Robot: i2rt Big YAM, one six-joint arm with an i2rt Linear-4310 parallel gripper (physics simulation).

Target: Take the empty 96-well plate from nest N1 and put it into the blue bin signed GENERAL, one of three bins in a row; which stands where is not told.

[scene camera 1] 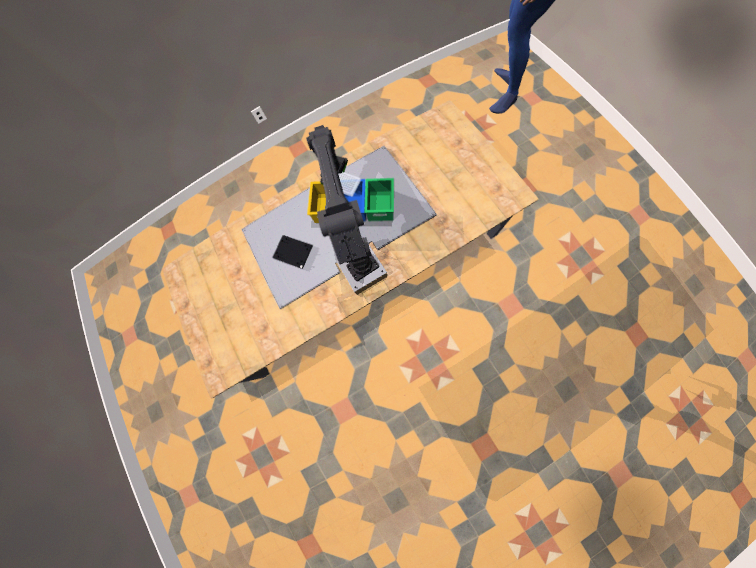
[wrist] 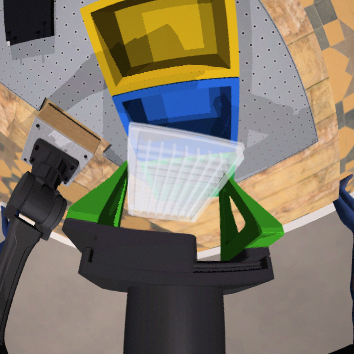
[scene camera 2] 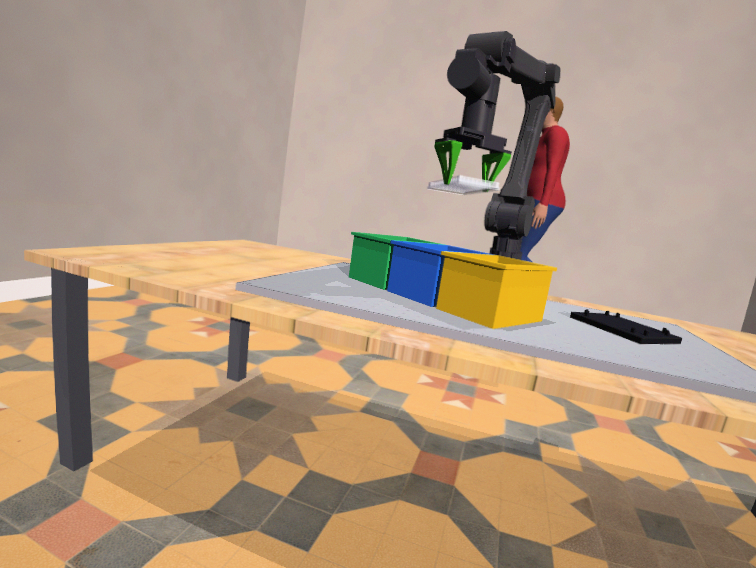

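Where they show: gripper, fingertip midpoint: [wrist: 176,170] [scene camera 2: 466,188]; arm's base, origin of the base link: [scene camera 1: 363,266] [wrist: 53,159].
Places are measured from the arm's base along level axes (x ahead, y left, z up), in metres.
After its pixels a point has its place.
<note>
My gripper [scene camera 2: 468,185] {x 0.313, y -0.107, z 0.164 m} [wrist: 176,170] {x 0.313, y -0.107, z 0.164 m} is shut on the clear 96-well plate [scene camera 1: 349,184] {x 0.269, y -0.135, z 0.171 m} [scene camera 2: 461,186] {x 0.331, y -0.116, z 0.164 m} [wrist: 165,197] {x 0.288, y -0.120, z 0.174 m}, with a green finger at each side. The plate hangs roughly level, well above the bins. The blue bin [scene camera 1: 359,210] [scene camera 2: 414,274] {x 0.366, y -0.171, z -0.006 m} [wrist: 175,90] {x 0.329, y -0.088, z 0.047 m} stands in the middle of the row. In scene camera 1 the plate overlaps the blue bin's back part, and the arm hides some of it. In the wrist view the plate covers its near part. No sign is readable on it. The black nest [scene camera 1: 292,252] {x 0.266, y 0.234, z -0.041 m} [scene camera 2: 623,328] {x 0.321, y 0.217, z -0.042 m} [wrist: 30,20] {x 0.247, y 0.197, z -0.041 m} holds no plate.
The yellow bin [scene camera 1: 314,204] {x 0.395, y 0.023, z -0.005 m} [scene camera 2: 519,293] {x 0.421, y 0.012, z 0.001 m} [wrist: 104,47] {x 0.310, y 0.019, z 0.037 m} and the green bin [scene camera 1: 391,198] {x 0.176, y -0.272, z 0.046 m} [scene camera 2: 369,261] {x 0.292, y -0.280, z -0.006 m} stand against the blue bin on either side. All stand on the grey perforated board [scene camera 1: 268,287] [scene camera 2: 287,291] {x 0.495, y -0.356, z -0.053 m} [wrist: 280,100] {x 0.452, y -0.269, z -0.053 m}. A person in red [scene camera 2: 553,164] stands behind the arm.
</note>
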